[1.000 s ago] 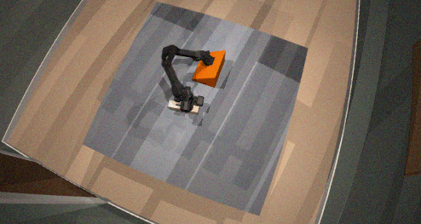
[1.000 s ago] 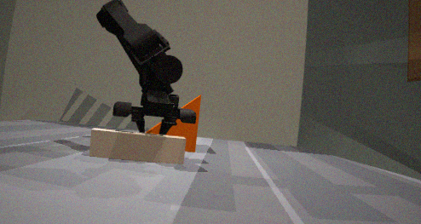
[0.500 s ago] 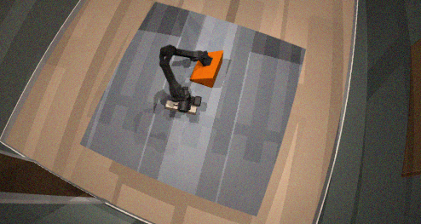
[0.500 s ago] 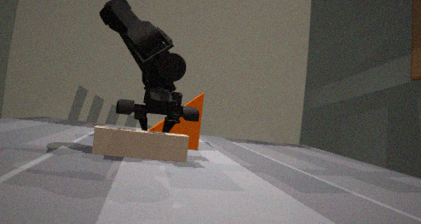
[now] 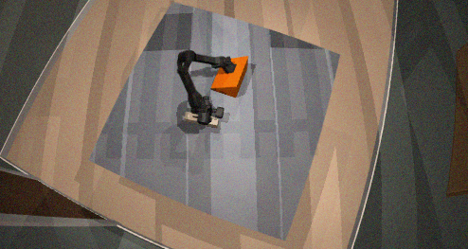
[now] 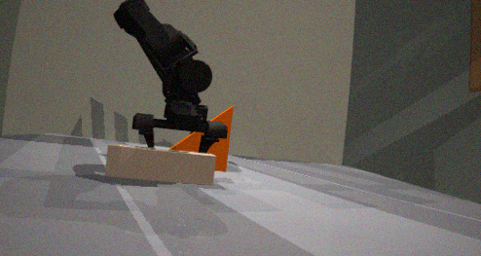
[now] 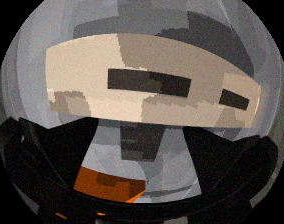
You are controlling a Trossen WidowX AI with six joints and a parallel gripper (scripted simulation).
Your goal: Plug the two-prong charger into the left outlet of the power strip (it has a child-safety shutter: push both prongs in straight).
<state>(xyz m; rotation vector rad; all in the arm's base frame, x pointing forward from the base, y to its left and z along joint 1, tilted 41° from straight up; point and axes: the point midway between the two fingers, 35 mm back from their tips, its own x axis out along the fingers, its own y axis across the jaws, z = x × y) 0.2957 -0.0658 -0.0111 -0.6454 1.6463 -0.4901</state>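
The two-prong charger lies 20 mm ahead of my gripper tip and 10 mm above it.
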